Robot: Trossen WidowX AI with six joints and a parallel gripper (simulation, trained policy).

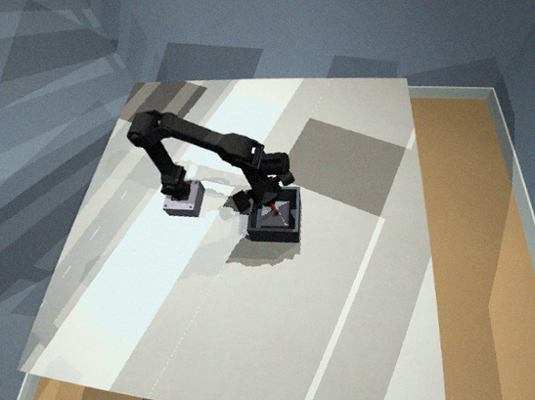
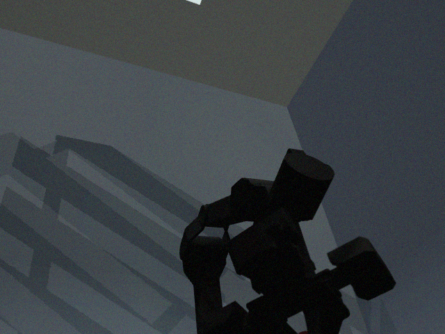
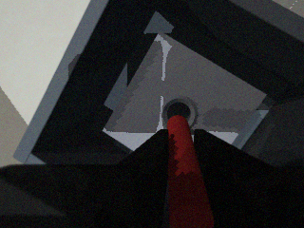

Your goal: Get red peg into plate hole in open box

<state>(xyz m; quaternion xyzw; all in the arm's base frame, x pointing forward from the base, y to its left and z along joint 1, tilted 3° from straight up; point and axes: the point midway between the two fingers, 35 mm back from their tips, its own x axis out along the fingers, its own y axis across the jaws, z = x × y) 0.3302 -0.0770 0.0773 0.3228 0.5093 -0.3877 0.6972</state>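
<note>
The red peg is 1 cm to the left of my gripper tip and 1 cm above it. Also, from my gripper tip: grey plate (7 cm below, 1 cm ahead); dark box (9 cm below, 1 cm ahead).
</note>
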